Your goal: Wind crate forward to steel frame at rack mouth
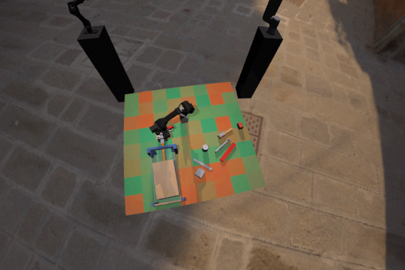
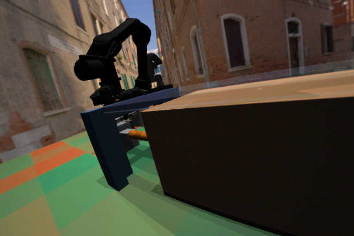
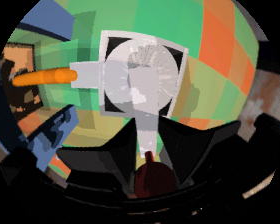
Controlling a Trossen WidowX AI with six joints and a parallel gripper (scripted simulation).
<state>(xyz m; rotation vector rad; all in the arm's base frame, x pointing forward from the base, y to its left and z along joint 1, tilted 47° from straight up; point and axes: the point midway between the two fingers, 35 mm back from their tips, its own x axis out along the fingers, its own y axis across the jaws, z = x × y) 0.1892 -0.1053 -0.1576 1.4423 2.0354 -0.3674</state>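
Now: the grey winch handle 10 mm behind my gripper tip, 20 mm to the left of it and 20 mm above it. The rest, counted from my gripper tip: red knob: 20 mm behind, 50 mm to the left, 50 mm above; grey winch: 50 mm to the right, 60 mm below; round puck: 170 mm ahead, 370 mm to the left, 60 mm below.
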